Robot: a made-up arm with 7 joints. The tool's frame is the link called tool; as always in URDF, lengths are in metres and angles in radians. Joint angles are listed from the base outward.
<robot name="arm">
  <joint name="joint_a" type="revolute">
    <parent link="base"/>
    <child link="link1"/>
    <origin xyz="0 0 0.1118"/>
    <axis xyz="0 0 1"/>
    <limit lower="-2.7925" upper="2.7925"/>
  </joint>
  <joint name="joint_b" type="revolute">
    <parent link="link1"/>
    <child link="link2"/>
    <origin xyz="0 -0.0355 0.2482" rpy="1.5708 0 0"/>
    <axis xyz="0 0 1"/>
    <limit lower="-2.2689" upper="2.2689"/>
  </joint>
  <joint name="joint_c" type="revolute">
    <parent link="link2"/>
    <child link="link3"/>
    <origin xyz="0 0.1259 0.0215" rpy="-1.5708 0 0"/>
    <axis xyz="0 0 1"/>
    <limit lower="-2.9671" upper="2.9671"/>
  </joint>
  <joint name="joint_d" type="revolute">
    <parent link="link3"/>
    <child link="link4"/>
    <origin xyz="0.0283 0.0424 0.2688" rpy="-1.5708 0 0"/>
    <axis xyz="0 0 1"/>
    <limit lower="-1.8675" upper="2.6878"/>
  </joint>
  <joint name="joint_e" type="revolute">
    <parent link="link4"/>
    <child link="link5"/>
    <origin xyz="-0.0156 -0.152 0.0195" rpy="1.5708 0 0"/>
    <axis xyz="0 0 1"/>
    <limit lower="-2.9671" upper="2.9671"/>
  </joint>
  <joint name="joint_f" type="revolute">
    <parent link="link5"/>
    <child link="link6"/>
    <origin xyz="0 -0.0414 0.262" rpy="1.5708 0 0"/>
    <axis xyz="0 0 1"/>
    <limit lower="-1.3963" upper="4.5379"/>
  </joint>
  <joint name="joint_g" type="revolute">
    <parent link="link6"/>
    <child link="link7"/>
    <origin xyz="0.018 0.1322 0.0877" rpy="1.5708 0 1.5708"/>
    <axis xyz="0 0 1"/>
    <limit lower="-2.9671" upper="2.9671"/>
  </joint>
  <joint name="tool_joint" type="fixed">
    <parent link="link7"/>
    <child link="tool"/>
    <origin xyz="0 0 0"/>
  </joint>
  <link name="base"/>
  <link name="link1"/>
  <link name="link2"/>
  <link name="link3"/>
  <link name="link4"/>
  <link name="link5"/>
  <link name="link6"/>
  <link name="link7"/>
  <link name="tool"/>
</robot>
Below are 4 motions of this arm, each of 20 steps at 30 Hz.
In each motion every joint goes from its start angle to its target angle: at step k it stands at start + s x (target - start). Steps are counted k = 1, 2, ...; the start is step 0. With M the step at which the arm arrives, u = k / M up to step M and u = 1 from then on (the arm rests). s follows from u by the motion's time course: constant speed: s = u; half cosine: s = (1 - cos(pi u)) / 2; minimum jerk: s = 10 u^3 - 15 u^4 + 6 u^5.
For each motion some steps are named. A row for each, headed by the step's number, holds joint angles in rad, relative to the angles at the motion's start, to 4 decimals.
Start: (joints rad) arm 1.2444 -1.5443 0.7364 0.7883 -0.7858 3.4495 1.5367
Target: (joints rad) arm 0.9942 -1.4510 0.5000 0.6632 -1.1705 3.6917 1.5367
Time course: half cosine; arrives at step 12
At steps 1, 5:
1: -0.0043 0.0016 -0.0040 -0.0021 -0.0066 0.0041 0.0000
5: -0.0927 0.0346 -0.0876 -0.0464 -0.1426 0.0898 0.0000

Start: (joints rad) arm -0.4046 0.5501 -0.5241 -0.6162 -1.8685 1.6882 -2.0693
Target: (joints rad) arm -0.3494 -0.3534 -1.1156 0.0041 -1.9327 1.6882 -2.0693
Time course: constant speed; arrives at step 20
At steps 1, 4, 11, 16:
1: 0.0028 -0.0452 -0.0296 0.0310 -0.0032 0.0000 0.0000
4: 0.0110 -0.1807 -0.1183 0.1241 -0.0128 0.0000 0.0000
11: 0.0304 -0.4969 -0.3253 0.3412 -0.0353 0.0000 0.0000
16: 0.0442 -0.7228 -0.4732 0.4962 -0.0514 0.0000 0.0000

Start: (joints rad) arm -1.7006 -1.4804 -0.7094 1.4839 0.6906 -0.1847 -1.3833
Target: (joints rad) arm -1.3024 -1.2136 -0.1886 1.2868 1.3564 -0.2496 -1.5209
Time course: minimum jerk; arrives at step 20
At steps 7, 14, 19, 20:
7: 0.0936 0.0627 0.1225 -0.0464 0.1566 -0.0153 -0.0324
14: 0.3333 0.2233 0.4359 -0.1650 0.5572 -0.0543 -0.1152
19: 0.3977 0.2665 0.5202 -0.1969 0.6650 -0.0648 -0.1374
20: 0.3982 0.2668 0.5208 -0.1971 0.6658 -0.0649 -0.1376

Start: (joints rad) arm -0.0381 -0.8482 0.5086 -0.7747 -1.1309 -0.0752 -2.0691
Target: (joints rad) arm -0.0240 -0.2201 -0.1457 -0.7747 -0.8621 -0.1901 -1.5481
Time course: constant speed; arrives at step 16
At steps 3, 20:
3: 0.0026 0.1178 -0.1227 0.0000 0.0504 -0.0215 0.0977
20: 0.0141 0.6281 -0.6543 0.0000 0.2688 -0.1149 0.5210

